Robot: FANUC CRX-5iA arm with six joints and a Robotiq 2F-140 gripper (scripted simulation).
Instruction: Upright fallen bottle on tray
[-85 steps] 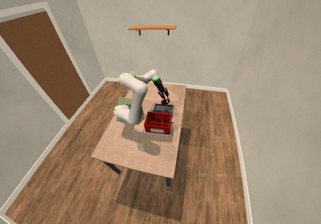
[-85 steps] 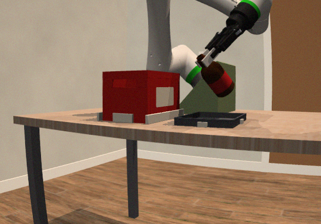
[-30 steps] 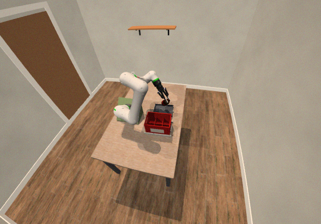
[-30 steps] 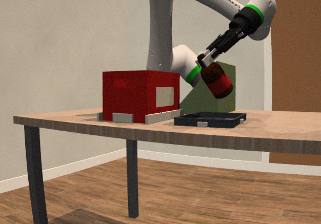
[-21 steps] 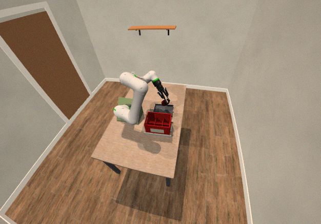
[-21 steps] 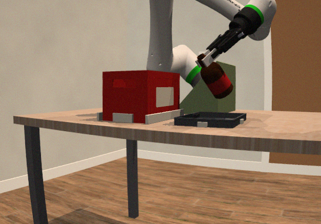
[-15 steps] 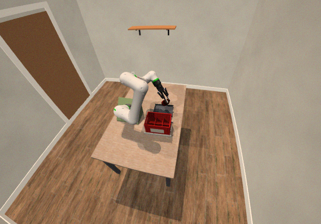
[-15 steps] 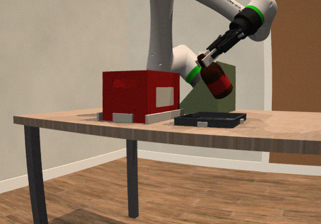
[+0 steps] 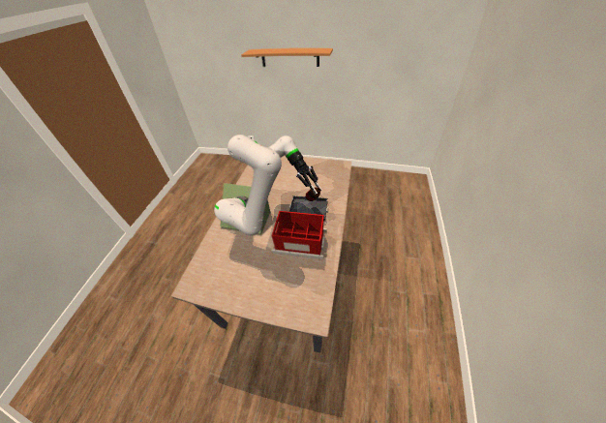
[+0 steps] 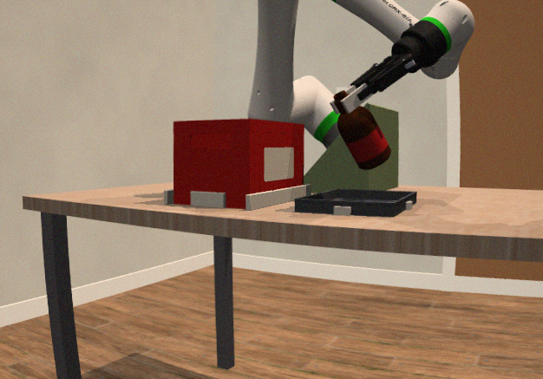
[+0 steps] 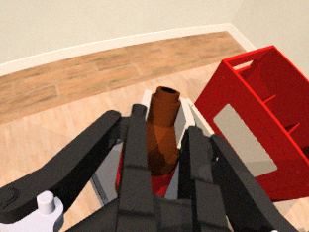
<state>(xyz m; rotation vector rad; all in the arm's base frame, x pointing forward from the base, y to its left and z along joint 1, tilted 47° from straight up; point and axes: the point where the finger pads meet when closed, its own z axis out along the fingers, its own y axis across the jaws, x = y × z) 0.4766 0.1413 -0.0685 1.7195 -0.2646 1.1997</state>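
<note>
Now: the brown bottle 5 cm below my hand, 1 cm to the left of it and 1 cm behind it. Also, from my hand: dark tray 20 cm below, 6 cm behind, 1 cm to the left; red crate 27 cm to the right, 13 cm below, 7 cm behind.
</note>
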